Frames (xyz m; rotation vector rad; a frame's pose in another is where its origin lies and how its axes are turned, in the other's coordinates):
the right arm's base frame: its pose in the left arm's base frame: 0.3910 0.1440 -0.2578 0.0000 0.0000 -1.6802
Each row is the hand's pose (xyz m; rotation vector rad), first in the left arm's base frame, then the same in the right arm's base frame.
Working: the left arm's base frame: its pose in the right arm's base frame: 0.1858 -0.3729 0.2578 0.0000 0.0000 1.6802

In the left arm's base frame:
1: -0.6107 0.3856 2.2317 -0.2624 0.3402 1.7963
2: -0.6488 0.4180 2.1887 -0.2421 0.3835 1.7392
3: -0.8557 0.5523 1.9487 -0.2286 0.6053 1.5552
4: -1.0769 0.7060 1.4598 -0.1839 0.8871 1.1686
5: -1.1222 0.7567 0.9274 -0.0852 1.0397 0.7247
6: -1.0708 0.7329 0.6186 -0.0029 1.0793 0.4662
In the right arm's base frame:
1: -0.1308 -1.0221 2.4895 0.5243 -0.0387 -2.7392
2: -0.1588 -1.0635 2.4465 0.5598 -0.0947 -2.7866
3: -0.2697 -1.2838 2.2065 0.8048 -0.3118 -2.8775
4: -0.3984 -1.5205 1.7176 -1.0573 0.6142 2.6826
5: -0.4438 -1.5711 1.1852 -1.0381 0.7874 2.2073
6: -0.4258 -1.5174 0.8764 -0.9652 0.8603 1.9466

